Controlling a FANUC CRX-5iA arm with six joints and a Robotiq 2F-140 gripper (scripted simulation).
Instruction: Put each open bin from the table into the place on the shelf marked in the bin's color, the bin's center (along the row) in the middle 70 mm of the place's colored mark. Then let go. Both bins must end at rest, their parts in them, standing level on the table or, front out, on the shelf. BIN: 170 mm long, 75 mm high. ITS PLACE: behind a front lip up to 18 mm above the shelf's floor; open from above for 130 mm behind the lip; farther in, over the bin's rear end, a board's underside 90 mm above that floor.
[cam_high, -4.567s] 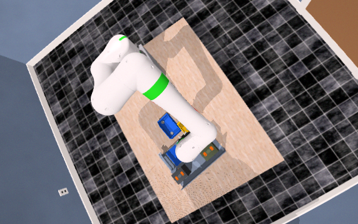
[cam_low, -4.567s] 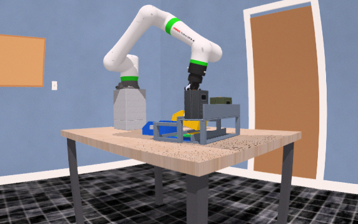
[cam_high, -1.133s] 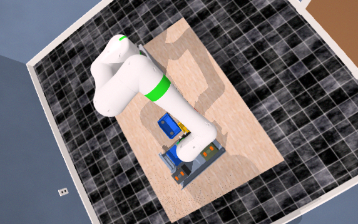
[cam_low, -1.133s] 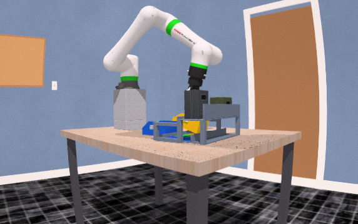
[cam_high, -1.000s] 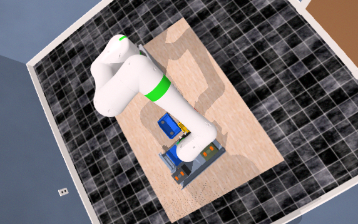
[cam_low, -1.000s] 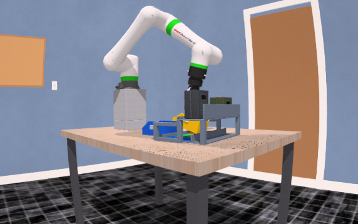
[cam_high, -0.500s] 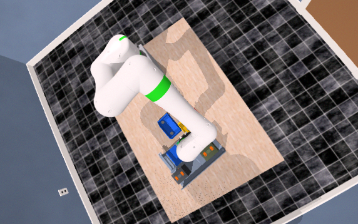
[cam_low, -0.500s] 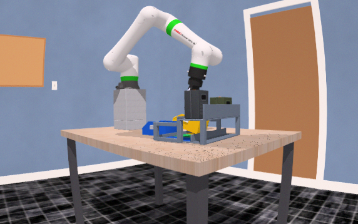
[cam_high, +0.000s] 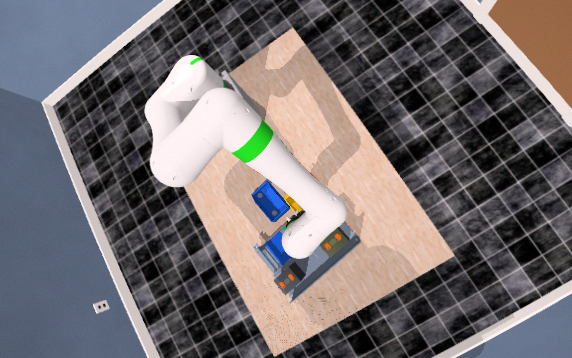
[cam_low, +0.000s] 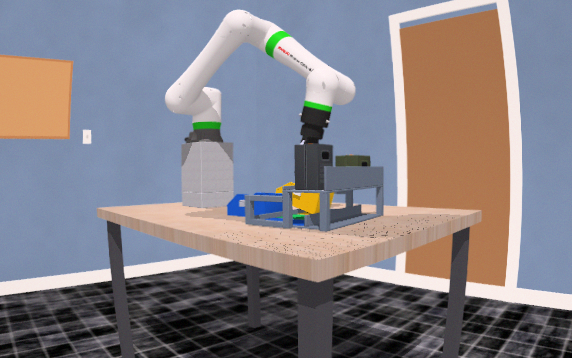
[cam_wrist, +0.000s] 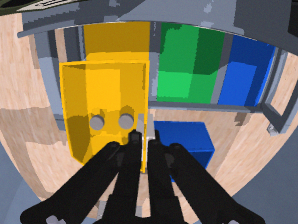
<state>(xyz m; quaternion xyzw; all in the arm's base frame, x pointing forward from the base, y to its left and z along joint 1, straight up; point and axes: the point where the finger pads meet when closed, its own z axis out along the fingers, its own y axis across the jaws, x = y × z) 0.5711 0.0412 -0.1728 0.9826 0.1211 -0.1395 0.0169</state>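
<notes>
Right now my hand is 3 cm past the yellow bin, 4 cm to the right of it and 4 cm above it. The rest, counted from my hand: dark box (21 cm ahead, 14 cm to the right, 6 cm above); then blue bin (12 cm behind, 10 cm to the right, 7 cm below).
</notes>
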